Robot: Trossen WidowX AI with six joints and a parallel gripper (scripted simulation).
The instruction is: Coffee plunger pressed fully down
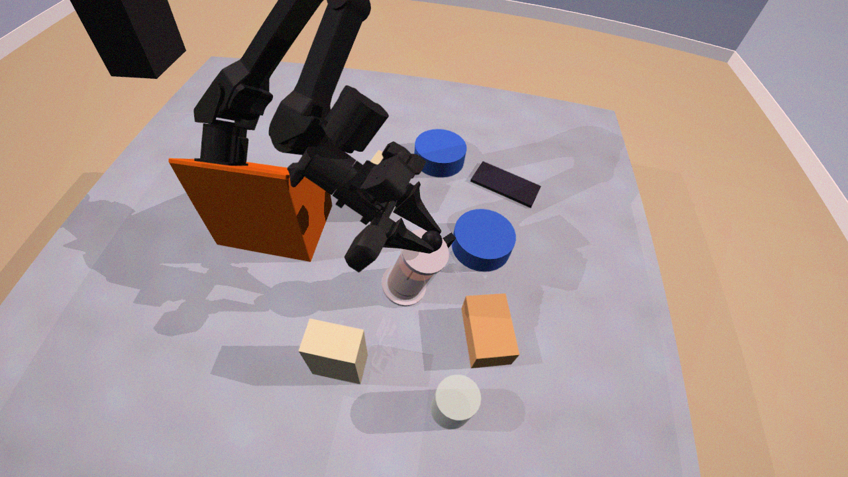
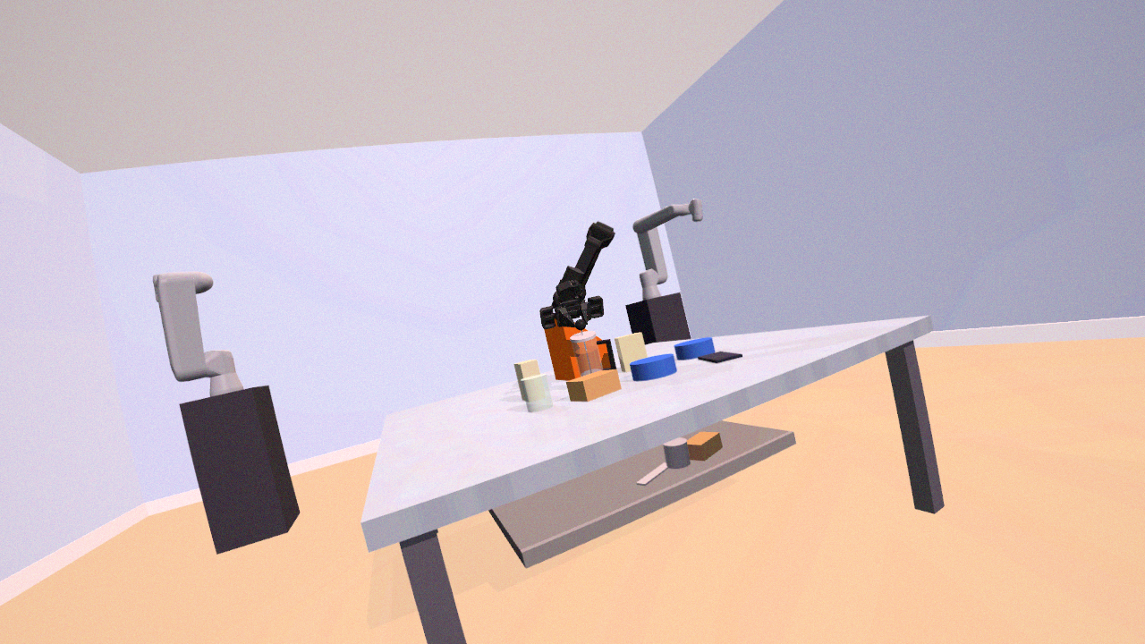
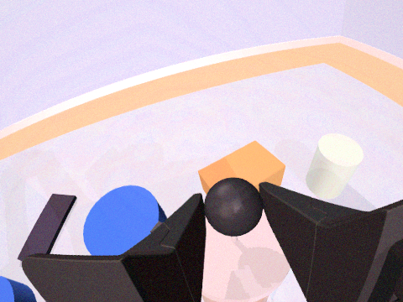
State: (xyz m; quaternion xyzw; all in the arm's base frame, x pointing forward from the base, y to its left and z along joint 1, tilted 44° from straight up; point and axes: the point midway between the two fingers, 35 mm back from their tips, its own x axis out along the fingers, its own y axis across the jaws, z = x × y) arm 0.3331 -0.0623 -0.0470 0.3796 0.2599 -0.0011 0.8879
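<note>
Now: the coffee press 90 mm below my gripper tip, 20 mm to the left of it and 20 mm behind it. Round my gripper tip: pale cylinder: 190 mm to the right, 140 mm below, 60 mm ahead; dark flat slab: 320 mm to the left, 170 mm below, 140 mm ahead.
</note>
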